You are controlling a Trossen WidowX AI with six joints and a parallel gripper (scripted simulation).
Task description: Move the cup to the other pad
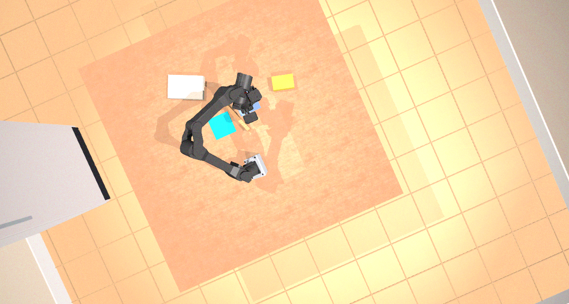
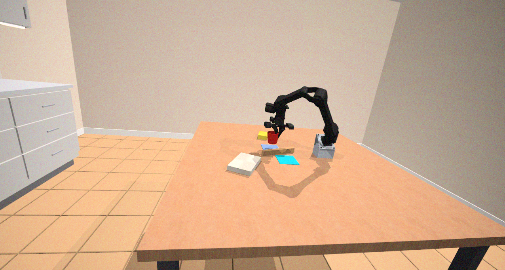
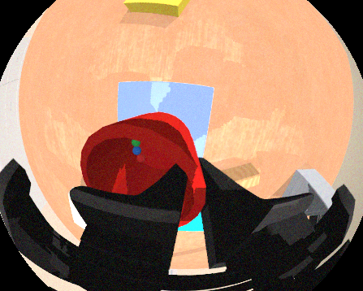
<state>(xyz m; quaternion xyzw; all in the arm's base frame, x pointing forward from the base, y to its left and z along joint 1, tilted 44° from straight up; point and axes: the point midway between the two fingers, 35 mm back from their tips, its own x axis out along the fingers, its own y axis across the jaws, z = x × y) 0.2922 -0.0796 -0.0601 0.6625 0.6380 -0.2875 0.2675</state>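
My gripper tip is 17 cm to the right of the cyan pad, 8 cm above it and 2 cm past it. The rest, counted from my gripper tip: pale blue pad 8 cm below, 3 cm ahead; wooden bar 8 cm to the left, 7 cm below, 1 cm ahead; red cup 3 cm ahead.
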